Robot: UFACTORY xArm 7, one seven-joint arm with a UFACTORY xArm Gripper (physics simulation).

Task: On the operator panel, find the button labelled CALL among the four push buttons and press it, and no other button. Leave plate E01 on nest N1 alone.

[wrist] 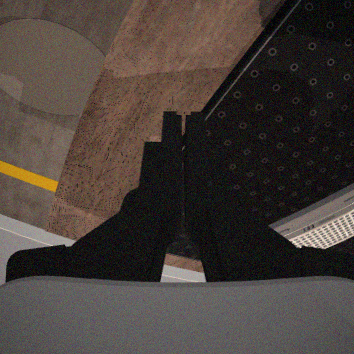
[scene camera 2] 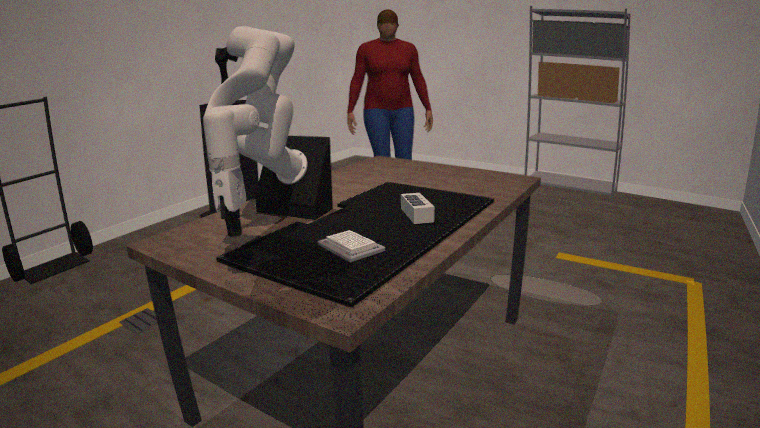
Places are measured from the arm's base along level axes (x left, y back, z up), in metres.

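Pixels of known places: gripper, fingertip midpoint: (wrist: 182, 138) (scene camera 2: 235, 235); arm's base at its link origin: (scene camera 2: 291, 167).
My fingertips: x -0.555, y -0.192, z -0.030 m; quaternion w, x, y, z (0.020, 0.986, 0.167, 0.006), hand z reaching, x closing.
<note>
For each thing: its top centre in the pictures, then the offset to it from my fingertips. Level surfaces: height alone.
- operator panel at its top centre: (scene camera 2: 416, 199) dz -0.063, dx +0.629, dy -0.247 m
- white plate E01 at its top centre: (wrist: 327, 235) (scene camera 2: 350, 239) dz -0.092, dx +0.291, dy -0.168 m
- pale nest N1 at its top centre: (wrist: 325, 230) (scene camera 2: 350, 242) dz -0.102, dx +0.291, dy -0.168 m
- black mat at its surface level: dz -0.118 m
- wooden table at its surface level: dz -0.132 m
The operator panel (scene camera 2: 421, 213) is a white box with dark markings on its sloping top, on the far part of the black mat. Its buttons and labels are too small to read. The white plate E01 (scene camera 2: 351, 240) (wrist: 327, 232) sits on the pale nest N1 (scene camera 2: 353, 258) in the middle of the mat and shows at the right edge of the wrist view. My gripper (scene camera 2: 233, 233) (wrist: 182, 138) is shut and empty. It points down over the wooden table beside the mat's left edge, apart from the panel and the plate. The panel does not show in the wrist view.
The black mat (scene camera 2: 297, 265) (wrist: 280, 170) lies on the wooden table (scene camera 2: 180, 249) (wrist: 115, 140). A black box (scene camera 2: 316, 175) stands behind my gripper. A person (scene camera 2: 387, 74) in a red top stands behind the table. A shelf unit (scene camera 2: 621, 122) and a hand truck (scene camera 2: 51, 138) stand farther off.
</note>
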